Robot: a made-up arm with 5 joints. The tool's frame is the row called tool.
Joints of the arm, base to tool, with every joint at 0 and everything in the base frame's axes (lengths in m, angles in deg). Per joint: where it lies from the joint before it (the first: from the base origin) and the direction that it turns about. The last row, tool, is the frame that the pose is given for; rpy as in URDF.
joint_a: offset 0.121 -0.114 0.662 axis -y
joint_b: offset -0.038 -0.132 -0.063 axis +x
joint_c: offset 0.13 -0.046 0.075 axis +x
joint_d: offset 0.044 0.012 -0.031 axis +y
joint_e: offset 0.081 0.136 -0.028 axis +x
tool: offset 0.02 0.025 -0.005 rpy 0 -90 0
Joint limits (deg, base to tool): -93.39..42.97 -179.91..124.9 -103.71..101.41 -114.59..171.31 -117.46..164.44
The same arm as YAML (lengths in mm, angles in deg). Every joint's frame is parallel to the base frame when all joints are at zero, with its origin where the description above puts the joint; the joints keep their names.
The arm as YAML. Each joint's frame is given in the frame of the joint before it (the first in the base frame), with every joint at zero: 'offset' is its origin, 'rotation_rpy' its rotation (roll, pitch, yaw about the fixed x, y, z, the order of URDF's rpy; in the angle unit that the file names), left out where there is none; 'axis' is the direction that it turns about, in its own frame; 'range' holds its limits. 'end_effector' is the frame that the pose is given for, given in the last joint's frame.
length_unit: mm
angle_unit: deg
chain:
  - id: joint_a
    offset: [121.0, -114.0, 662.0]
    axis: [0.0, -1.0, 0.0]
    range: [-93.39, 42.97]
  - id: joint_b
    offset: [-38.0, -132.0, -63.0]
    axis: [1.0, 0.0, 0.0]
    range: [-179.91, 124.9]
  - id: joint_c
    offset: [130.0, -46.0, 75.0]
    axis: [1.0, 0.0, 0.0]
    range: [-103.71, 101.41]
  - id: joint_d
    offset: [44.0, 12.0, -31.0]
    axis: [0.0, 1.0, 0.0]
    range: [-114.59, 171.31]
  - id: joint_e
    offset: [81.0, 136.0, -28.0]
    axis: [1.0, 0.0, 0.0]
    range: [-117.46, 164.44]
end_effector:
  offset: [20.0, 25.0, -5.0]
  rotation_rpy: [0.0, -90.0, 0.0]

